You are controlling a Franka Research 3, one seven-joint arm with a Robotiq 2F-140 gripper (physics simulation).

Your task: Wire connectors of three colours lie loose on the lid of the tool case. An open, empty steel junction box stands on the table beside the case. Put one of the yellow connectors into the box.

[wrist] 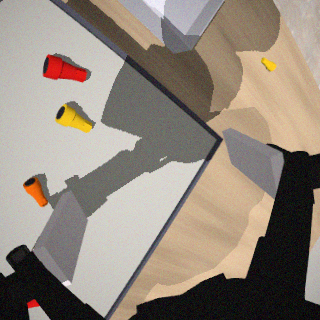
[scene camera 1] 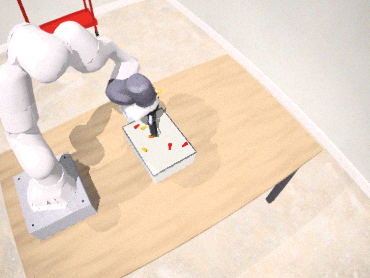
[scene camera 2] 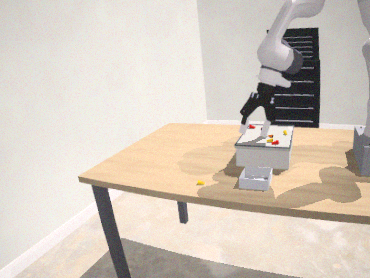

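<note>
The tool case (scene camera 1: 162, 162) (scene camera 2: 262, 156) (wrist: 135, 215) carries loose connectors on its pale lid. One yellow connector (scene camera 1: 144, 128) (scene camera 2: 270, 140) (wrist: 74, 118) lies on the lid near a red one; another yellow connector (scene camera 1: 144, 150) (scene camera 2: 285, 132) lies elsewhere on the lid. A third yellow connector (scene camera 1: 159, 91) (scene camera 2: 200, 183) (wrist: 269, 64) lies on the table beyond the case, apart from the box. The steel junction box (scene camera 2: 255, 182) (wrist: 150, 15) stands beside the case; the arm largely hides it in scene camera 1. My gripper (scene camera 1: 154, 134) (scene camera 2: 253, 132) (wrist: 152, 176) is open and empty, low over the lid's corner.
An orange connector (scene camera 1: 151, 136) (scene camera 2: 270, 136) (wrist: 36, 191) lies on the lid by one fingertip. Red connectors (scene camera 1: 170, 146) (scene camera 2: 275, 143) (wrist: 65, 69) lie there too. The table (scene camera 1: 240, 125) (scene camera 2: 150, 160) extends around the case. A dark drawer cabinet (scene camera 2: 300, 100) stands behind.
</note>
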